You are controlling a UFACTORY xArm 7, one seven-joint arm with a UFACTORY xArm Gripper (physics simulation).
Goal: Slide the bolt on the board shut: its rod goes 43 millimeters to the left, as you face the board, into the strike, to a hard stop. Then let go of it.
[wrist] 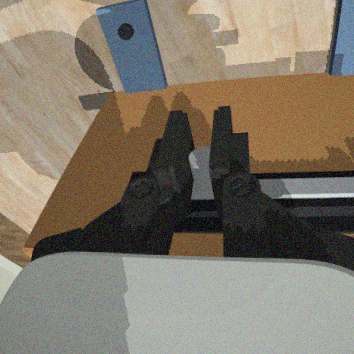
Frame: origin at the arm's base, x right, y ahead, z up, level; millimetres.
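Seen in the pictures: gripper, between the fingertips: (pixel 204 132).
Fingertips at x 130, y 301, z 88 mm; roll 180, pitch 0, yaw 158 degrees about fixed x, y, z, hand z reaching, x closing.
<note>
A point is followed by its place in that frame.
My gripper (pixel 204 132) {z 88, x 130, y 301 mm} is shut on the bolt's light grey knob (pixel 201 177) {z 111, x 134, y 308 mm}, which stands upright between its two black fingers near the middle of the wrist view. The fingers sit close on both sides of the knob and hide part of its sides. The bolt's grey metal rod (pixel 315 188) {z 106, x 91, y 342 mm} shows to the right of the fingers, lying between black guide edges. The orange-brown board (pixel 82 187) {z 92, x 220, y 301 mm} lies below the gripper. The fingers hide part of the bolt, and I cannot make out the strike.
A blue plate (pixel 142 62) {z -24, x 191, y 284 mm} with a dark round hole lies beyond the board's far edge at the upper left. Part of another blue piece (pixel 345 42) {z -24, x 41, y 346 mm} shows at the upper right. The light wooden surface (pixel 40 90) {z -32, x 308, y 251 mm} shows past the board, with shadows on it.
</note>
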